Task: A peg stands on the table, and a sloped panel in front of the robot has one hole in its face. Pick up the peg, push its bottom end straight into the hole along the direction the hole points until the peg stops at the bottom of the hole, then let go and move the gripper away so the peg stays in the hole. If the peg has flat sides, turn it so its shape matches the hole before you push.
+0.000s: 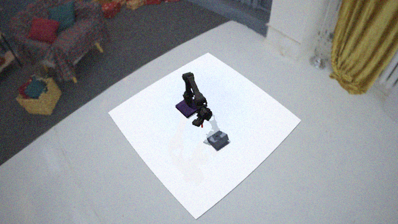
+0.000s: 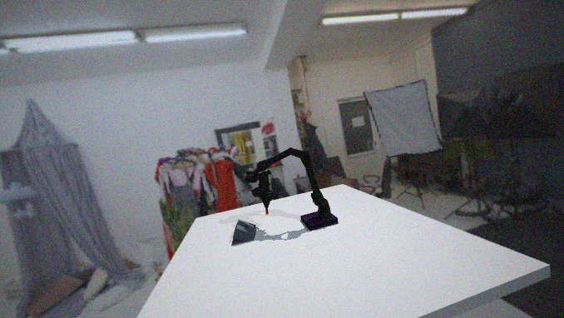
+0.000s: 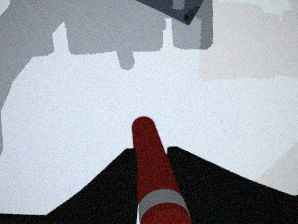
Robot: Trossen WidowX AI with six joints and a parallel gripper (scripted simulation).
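My gripper tip is now 140 mm short of the sloped panel, 90 mm above it and 70 mm to the right of it. The rest, counted from my gripper tip: red peg: 20 mm above.
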